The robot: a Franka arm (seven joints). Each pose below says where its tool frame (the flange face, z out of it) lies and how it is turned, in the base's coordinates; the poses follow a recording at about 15 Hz.
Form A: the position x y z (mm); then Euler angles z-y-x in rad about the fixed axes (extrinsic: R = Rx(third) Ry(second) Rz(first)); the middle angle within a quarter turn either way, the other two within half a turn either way.
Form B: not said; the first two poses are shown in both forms.
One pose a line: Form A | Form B
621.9, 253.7, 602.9, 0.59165, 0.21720, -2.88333 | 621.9, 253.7, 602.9, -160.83, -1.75, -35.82
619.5, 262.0, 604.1, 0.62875, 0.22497, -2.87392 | 619.5, 262.0, 604.1, -160.09, -1.06, -37.95
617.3, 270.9, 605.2, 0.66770, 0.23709, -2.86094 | 617.3, 270.9, 605.2, -159.07, -0.33, -40.24
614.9, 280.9, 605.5, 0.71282, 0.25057, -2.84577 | 614.9, 280.9, 605.5, -157.93, 0.64, -42.87
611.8, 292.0, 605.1, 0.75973, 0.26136, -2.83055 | 611.8, 292.0, 605.1, -156.95, 1.86, -45.51
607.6, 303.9, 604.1, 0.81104, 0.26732, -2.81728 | 607.6, 303.9, 604.1, -156.32, 3.36, -48.29
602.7, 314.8, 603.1, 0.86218, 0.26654, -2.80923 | 602.7, 314.8, 603.1, -156.24, 4.92, -50.94
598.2, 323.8, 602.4, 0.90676, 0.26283, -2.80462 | 598.2, 323.8, 602.4, -156.47, 6.27, -53.22
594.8, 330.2, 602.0, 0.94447, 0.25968, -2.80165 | 594.8, 330.2, 602.0, -156.74, 7.37, -55.16
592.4, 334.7, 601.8, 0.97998, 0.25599, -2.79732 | 592.4, 334.7, 601.8, -157.03, 8.48, -56.99
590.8, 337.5, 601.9, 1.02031, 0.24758, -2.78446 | 590.8, 337.5, 601.9, -157.38, 10.24, -58.98
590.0, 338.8, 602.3, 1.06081, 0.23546, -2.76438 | 590.0, 338.8, 602.3, -157.79, 12.45, -60.91
